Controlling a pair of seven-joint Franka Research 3 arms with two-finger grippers.
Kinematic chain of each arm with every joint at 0, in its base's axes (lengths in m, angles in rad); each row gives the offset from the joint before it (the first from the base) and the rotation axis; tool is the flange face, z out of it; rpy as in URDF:
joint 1: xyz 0 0 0.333 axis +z
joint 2: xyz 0 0 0 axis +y
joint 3: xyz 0 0 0.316 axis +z
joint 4: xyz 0.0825 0 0 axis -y
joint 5: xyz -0.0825 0 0.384 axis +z
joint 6: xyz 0 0 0 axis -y
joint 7: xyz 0.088 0 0 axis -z
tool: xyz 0 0 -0.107 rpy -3.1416 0 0
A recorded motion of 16 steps. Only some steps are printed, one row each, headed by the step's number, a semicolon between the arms.
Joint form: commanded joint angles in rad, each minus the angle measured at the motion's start. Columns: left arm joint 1, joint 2, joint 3, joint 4, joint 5, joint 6, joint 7; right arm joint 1, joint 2, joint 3, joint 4, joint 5, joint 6, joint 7.
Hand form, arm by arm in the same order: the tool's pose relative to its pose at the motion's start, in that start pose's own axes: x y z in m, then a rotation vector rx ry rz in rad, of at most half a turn. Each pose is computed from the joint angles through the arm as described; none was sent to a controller.
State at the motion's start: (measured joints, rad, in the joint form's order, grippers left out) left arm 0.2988 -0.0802 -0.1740 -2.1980 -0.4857 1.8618 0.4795; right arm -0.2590 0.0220 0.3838 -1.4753 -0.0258 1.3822 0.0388
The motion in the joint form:
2: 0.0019 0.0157 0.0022 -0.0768 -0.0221 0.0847 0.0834; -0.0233 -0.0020 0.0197 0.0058 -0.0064 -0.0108 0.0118
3: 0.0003 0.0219 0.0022 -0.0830 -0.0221 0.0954 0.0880; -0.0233 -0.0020 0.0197 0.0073 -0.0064 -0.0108 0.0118
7: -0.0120 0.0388 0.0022 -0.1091 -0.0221 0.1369 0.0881; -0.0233 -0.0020 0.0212 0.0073 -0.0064 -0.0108 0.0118
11: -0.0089 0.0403 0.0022 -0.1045 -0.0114 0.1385 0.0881; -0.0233 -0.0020 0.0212 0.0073 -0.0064 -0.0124 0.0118
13: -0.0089 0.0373 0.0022 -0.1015 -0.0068 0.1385 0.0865; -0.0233 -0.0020 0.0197 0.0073 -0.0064 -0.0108 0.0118
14: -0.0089 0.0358 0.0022 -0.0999 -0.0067 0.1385 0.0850; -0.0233 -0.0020 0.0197 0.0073 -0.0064 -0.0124 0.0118
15: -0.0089 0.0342 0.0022 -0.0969 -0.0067 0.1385 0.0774; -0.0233 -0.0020 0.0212 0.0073 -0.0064 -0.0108 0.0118
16: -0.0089 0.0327 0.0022 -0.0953 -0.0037 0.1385 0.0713; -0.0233 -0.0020 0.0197 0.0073 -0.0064 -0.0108 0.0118
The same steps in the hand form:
2: -0.0077 -0.0198 0.0305 -0.0068 0.0089 0.0318; -0.0021 0.0028 -0.0026 -0.0063 -0.0028 0.0169
3: -0.0077 -0.0220 0.0350 -0.0058 0.0071 0.0325; -0.0022 0.0028 -0.0033 -0.0063 -0.0013 0.0169
7: -0.0083 -0.0266 0.0518 0.0013 0.0011 0.0250; -0.0022 0.0020 -0.0033 -0.0064 -0.0012 0.0154
11: -0.0075 -0.0282 0.0497 0.0109 0.0015 0.0281; -0.0024 0.0020 -0.0032 -0.0065 -0.0028 0.0154
13: -0.0070 -0.0274 0.0472 0.0167 0.0042 0.0309; -0.0022 0.0028 -0.0033 -0.0063 -0.0013 0.0169
14: -0.0067 -0.0268 0.0459 0.0180 0.0067 0.0307; -0.0023 0.0028 -0.0032 -0.0063 -0.0029 0.0169
15: -0.0060 -0.0261 0.0440 0.0195 0.0107 0.0250; -0.0022 0.0020 -0.0033 -0.0064 -0.0012 0.0154
16: -0.0058 -0.0257 0.0427 0.0230 0.0119 0.0214; -0.0022 0.0028 -0.0033 -0.0063 -0.0013 0.0169

